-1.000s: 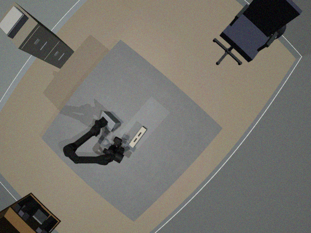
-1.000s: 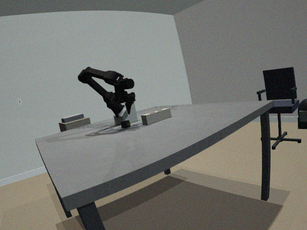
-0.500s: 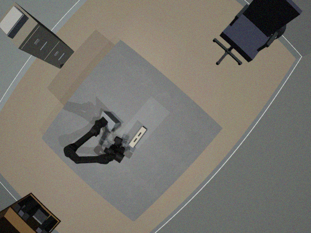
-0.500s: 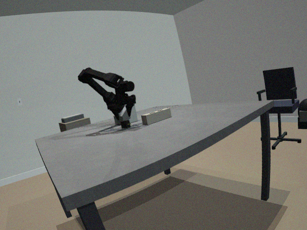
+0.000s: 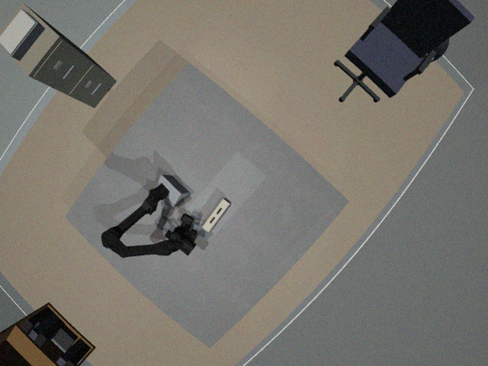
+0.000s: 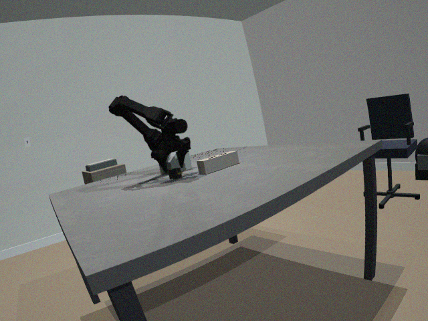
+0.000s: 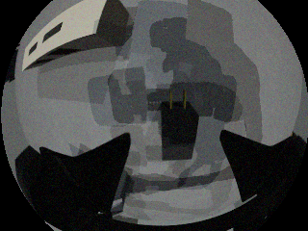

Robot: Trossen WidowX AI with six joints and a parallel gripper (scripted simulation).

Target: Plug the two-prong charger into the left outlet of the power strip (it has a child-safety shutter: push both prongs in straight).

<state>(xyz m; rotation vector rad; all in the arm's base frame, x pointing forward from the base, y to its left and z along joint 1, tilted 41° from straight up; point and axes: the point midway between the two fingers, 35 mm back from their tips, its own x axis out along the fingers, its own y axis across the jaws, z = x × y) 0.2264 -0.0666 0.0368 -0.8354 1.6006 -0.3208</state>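
Right now my gripper tip is 1 cm to the right of the two-prong charger, 1 cm short of it and 1 cm above it.
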